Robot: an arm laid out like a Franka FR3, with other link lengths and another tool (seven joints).
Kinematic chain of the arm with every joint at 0, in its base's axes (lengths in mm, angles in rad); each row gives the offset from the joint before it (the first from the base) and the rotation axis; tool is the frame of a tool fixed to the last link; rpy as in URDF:
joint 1: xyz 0 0 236.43 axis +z
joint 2: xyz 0 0 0 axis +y
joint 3: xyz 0 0 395 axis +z
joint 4: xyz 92.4 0 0 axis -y
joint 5: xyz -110.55 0 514.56 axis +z
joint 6: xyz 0 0 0 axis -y
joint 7: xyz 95.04 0 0 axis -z
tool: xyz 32 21 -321.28 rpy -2.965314 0 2.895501
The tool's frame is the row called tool.
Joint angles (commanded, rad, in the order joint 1, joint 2, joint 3, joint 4, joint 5, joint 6, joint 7), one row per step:
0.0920, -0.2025, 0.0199, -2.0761, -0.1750, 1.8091, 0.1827
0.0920, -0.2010, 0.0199, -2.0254, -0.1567, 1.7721, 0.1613
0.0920, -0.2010, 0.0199, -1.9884, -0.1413, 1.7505, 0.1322
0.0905, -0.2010, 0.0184, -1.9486, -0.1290, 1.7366, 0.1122
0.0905, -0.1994, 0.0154, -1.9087, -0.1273, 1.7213, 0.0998
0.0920, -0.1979, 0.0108, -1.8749, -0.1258, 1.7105, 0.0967
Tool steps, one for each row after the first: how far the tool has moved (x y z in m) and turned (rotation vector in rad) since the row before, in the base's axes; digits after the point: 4 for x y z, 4 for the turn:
0.0052, 0.0054, 0.0266, 0.0180, -0.0073, 0.0102
0.0043, 0.0054, 0.0207, 0.0166, -0.0095, 0.0221
0.0073, 0.0029, 0.0237, 0.0149, -0.0218, 0.0127
0.0068, -0.0007, 0.0230, 0.0043, -0.0212, 0.0072
0.0060, -0.0012, 0.0198, 0.0044, -0.0209, -0.0014

